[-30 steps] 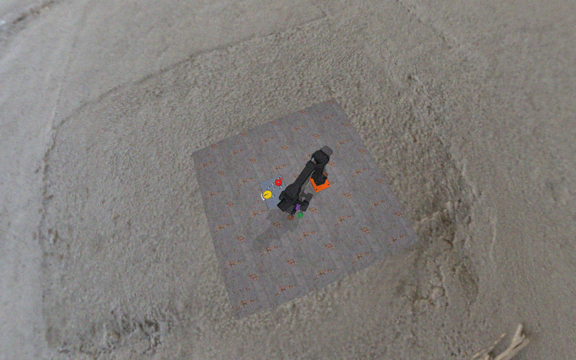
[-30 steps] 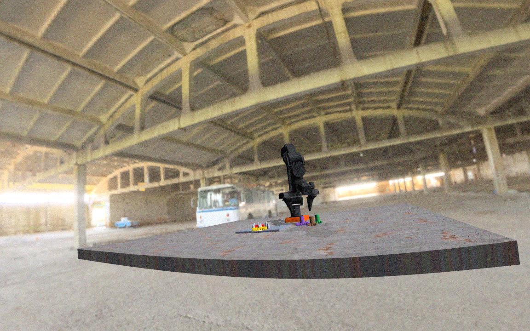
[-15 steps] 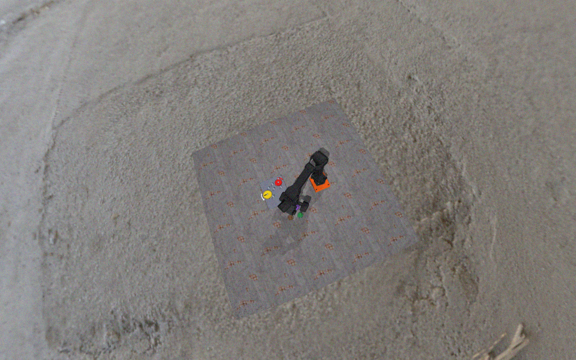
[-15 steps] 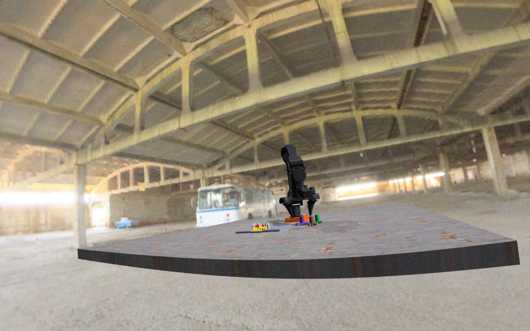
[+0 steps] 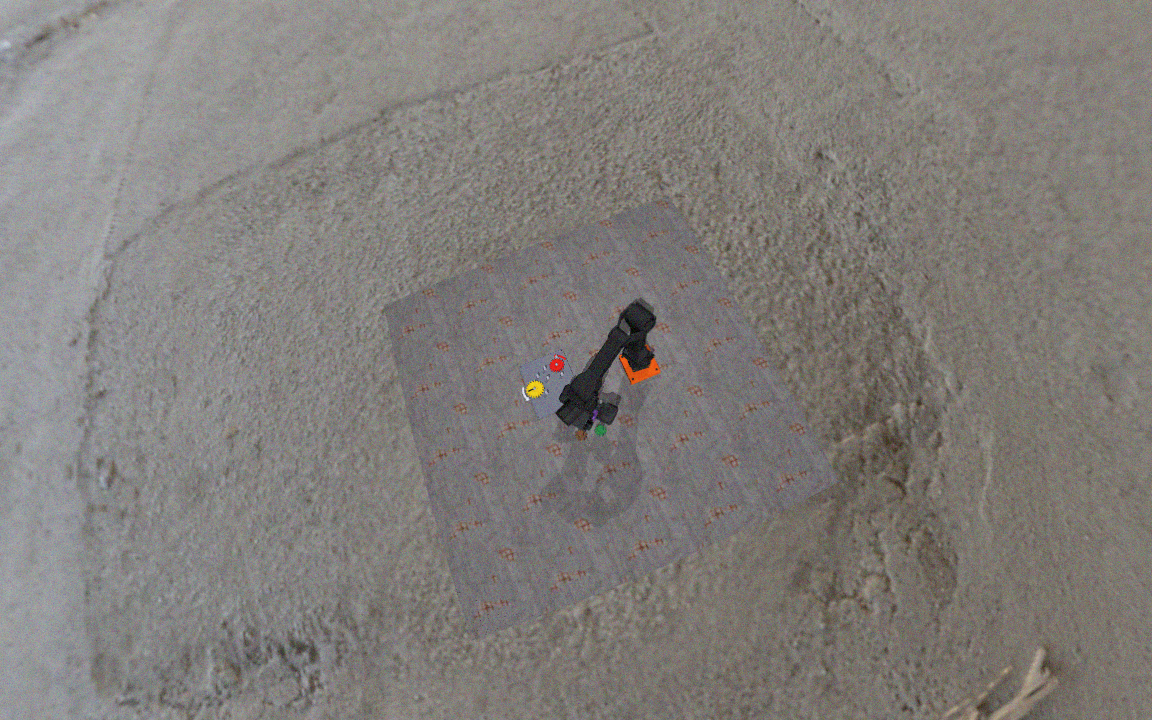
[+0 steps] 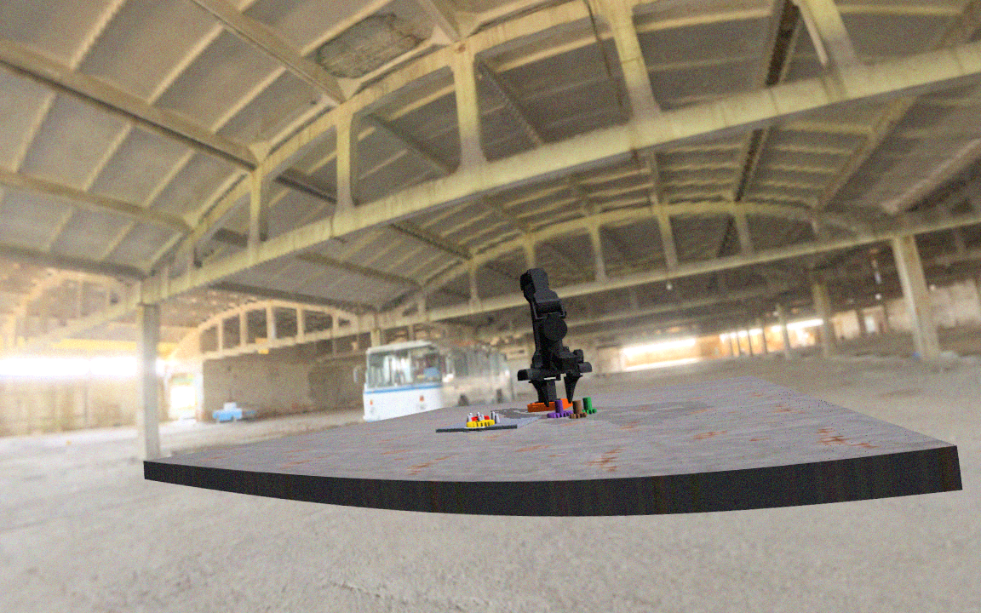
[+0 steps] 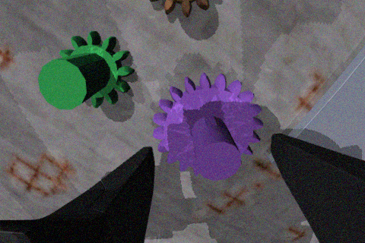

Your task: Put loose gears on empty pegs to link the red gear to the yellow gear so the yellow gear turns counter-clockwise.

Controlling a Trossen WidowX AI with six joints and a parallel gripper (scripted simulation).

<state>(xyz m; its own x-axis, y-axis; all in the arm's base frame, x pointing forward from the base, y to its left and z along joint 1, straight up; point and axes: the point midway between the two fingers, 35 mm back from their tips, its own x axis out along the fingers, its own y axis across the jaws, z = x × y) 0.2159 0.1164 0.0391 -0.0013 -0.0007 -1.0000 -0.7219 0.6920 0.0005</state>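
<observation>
The red gear is 200 mm to the right of my gripper tip, 60 mm ahead of it and 10 mm below it. Round my gripper tip: purple gear 10 mm below; then brown gear 70 mm to the left, 50 mm ahead, 10 mm below; then green gear 70 mm to the left, 10 mm below, 10 mm behind.
</observation>
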